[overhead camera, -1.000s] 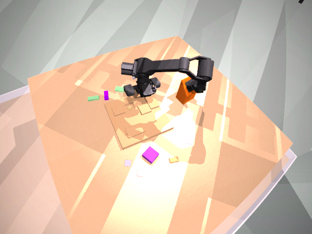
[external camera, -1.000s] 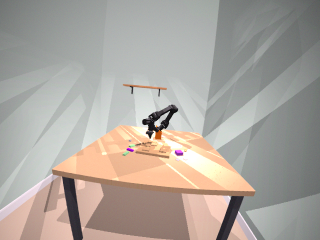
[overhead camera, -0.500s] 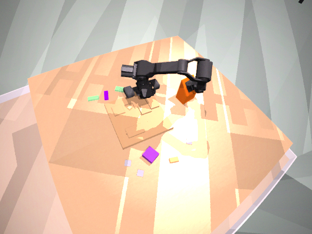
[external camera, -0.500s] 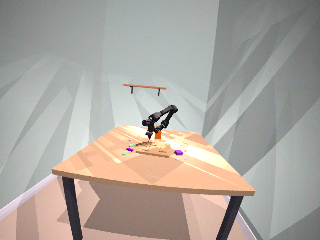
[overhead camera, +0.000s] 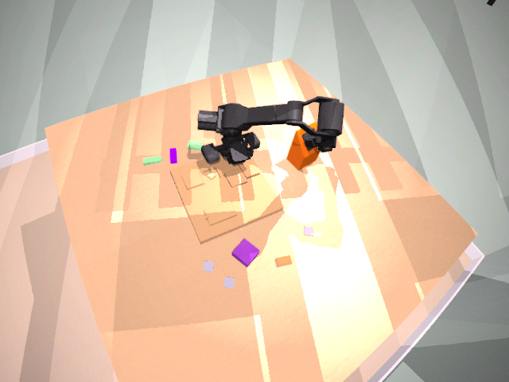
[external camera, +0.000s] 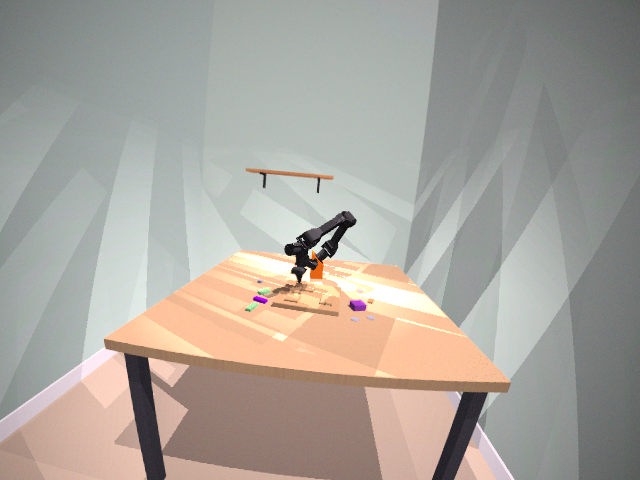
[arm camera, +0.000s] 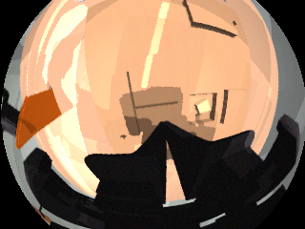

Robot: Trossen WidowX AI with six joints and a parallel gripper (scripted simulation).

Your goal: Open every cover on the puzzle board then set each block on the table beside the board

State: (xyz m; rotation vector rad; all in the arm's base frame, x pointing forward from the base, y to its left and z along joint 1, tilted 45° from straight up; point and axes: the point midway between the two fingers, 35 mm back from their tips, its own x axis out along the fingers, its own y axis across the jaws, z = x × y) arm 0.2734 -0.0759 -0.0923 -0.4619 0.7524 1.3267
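Right now the tan puzzle board is 60 mm to the left of my gripper tip, 50 mm ahead of it and 30 mm below it. Also, from my gripper tip: orange block (360 mm to the left, 70 mm ahead, 50 mm below); then purple block (180 mm to the right, 120 mm ahead, 50 mm below); then mint-green block (210 mm to the right, 200 mm ahead, 50 mm below).
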